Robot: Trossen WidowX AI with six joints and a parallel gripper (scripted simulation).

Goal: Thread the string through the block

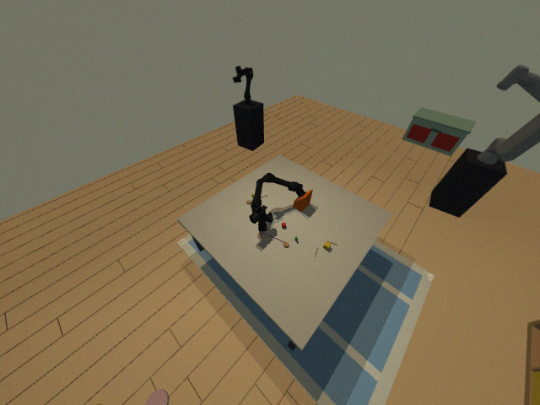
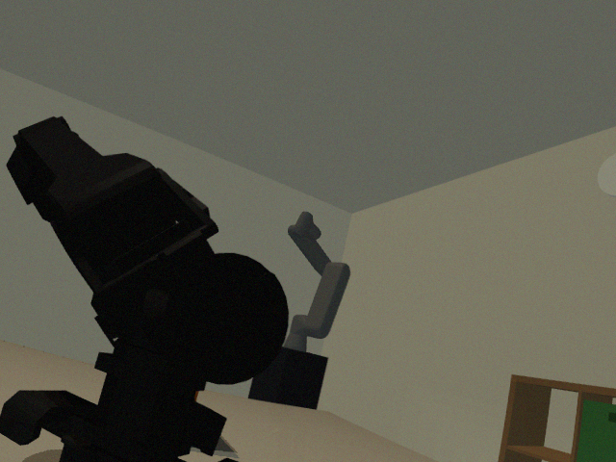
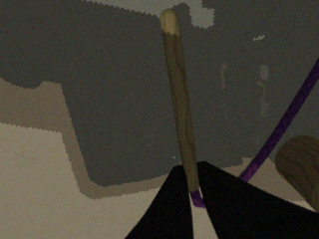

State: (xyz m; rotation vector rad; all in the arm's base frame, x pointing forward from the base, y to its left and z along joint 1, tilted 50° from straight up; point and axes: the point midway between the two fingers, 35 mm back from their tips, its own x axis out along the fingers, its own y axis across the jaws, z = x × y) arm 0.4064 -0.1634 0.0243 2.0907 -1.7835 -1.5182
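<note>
Right now my gripper tip is 130 mm to the right of the red block and 110 mm past it. Also, from my gripper tip: green piece 280 mm to the left, 60 mm behind; then yellow cube 500 mm to the left, 130 mm behind, 10 mm above.
</note>
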